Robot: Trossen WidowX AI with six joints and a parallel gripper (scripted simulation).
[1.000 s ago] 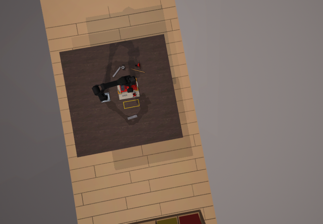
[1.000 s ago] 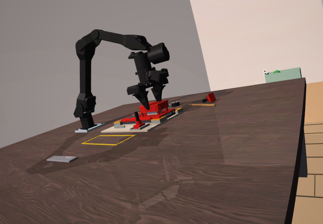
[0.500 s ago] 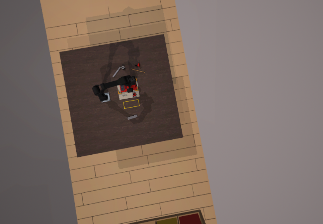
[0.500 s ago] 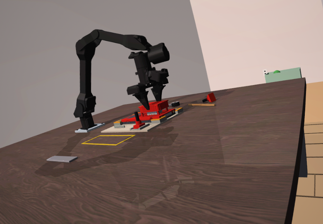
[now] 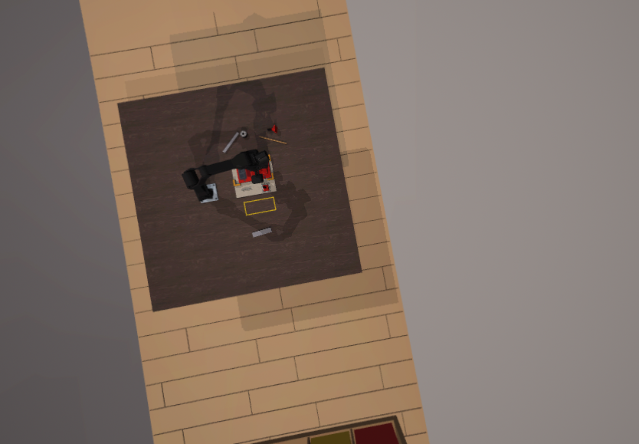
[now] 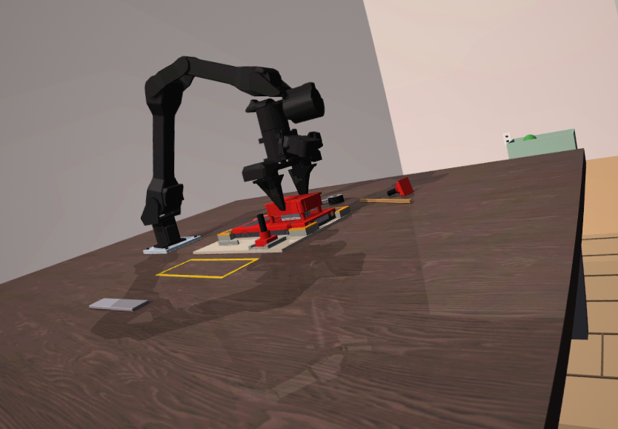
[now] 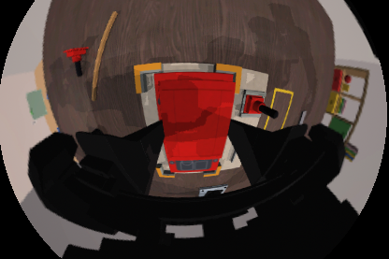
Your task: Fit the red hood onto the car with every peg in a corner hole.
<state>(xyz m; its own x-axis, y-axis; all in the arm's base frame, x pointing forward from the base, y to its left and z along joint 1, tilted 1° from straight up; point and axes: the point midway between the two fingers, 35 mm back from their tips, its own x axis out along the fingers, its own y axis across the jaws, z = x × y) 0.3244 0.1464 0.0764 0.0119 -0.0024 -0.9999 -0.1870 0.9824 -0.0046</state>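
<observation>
The red hood lies 1 cm above my gripper tip. From my gripper tip the other things lie so: cream jig plate 4 cm below, 4 cm behind, 2 cm to the right; then wooden stick 19 cm to the left, 7 cm ahead, 5 cm below; then grey engine block 3 cm below.
</observation>
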